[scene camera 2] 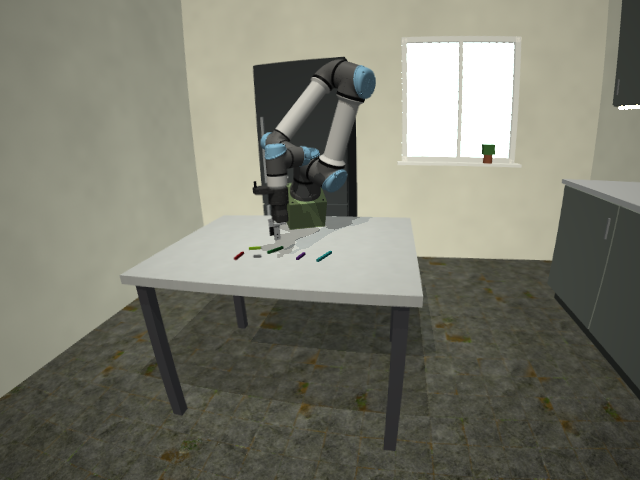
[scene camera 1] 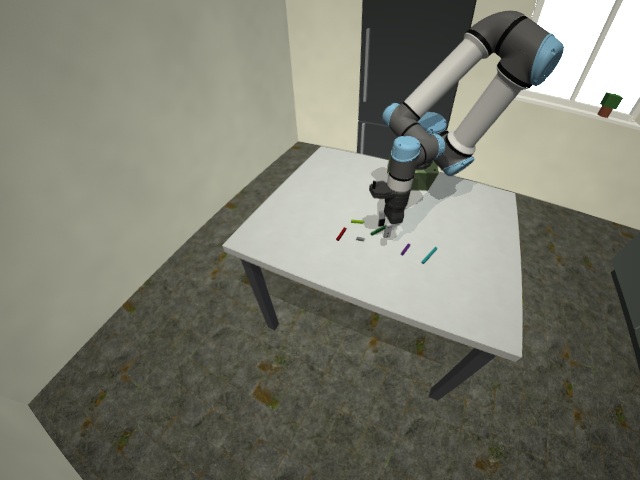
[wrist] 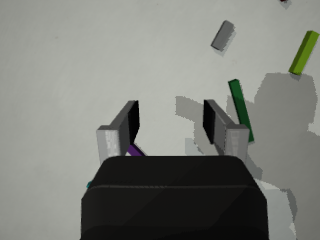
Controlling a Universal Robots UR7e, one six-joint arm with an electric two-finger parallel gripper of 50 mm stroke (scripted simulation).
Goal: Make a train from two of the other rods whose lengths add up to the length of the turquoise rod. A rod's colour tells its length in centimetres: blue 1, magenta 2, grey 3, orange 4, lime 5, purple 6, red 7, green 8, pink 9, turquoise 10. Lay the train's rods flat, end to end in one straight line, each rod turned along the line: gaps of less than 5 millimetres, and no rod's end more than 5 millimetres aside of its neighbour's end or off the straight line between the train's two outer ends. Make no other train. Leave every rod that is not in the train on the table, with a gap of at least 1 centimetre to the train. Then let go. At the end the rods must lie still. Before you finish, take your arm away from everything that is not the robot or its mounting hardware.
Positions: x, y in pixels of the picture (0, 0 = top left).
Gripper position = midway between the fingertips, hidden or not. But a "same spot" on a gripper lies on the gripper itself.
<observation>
gripper: scene camera 2; scene camera 1 383, 231; wrist
same spot on gripper: [wrist: 229, 138] = [scene camera 2: 269, 219]
</observation>
